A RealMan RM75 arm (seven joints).
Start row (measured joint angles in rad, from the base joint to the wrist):
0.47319, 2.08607, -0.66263, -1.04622, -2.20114, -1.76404, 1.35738
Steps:
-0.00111, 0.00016, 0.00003, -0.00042, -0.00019, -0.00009, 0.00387
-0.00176, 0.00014, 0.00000, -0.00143, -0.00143, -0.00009, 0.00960
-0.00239, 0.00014, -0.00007, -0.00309, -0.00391, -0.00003, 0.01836
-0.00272, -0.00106, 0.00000, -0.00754, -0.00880, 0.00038, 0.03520
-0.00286, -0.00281, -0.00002, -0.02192, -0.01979, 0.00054, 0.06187
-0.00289, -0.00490, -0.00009, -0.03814, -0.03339, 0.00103, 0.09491
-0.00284, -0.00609, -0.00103, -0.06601, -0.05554, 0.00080, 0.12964
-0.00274, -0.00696, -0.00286, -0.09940, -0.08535, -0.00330, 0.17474
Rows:
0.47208, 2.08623, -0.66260, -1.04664, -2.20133, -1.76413, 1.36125
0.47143, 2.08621, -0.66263, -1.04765, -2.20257, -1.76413, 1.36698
0.47080, 2.08621, -0.66270, -1.04931, -2.20505, -1.76407, 1.37574
0.47047, 2.08501, -0.66263, -1.05376, -2.20994, -1.76366, 1.39258
0.47033, 2.08326, -0.66265, -1.06814, -2.22093, -1.76350, 1.41925
0.47030, 2.08117, -0.66272, -1.08436, -2.23453, -1.76301, 1.45229
0.47035, 2.07998, -0.66366, -1.11223, -2.25668, -1.76324, 1.48702
0.47045, 2.07911, -0.66549, -1.14562, -2.28649, -1.76734, 1.53212

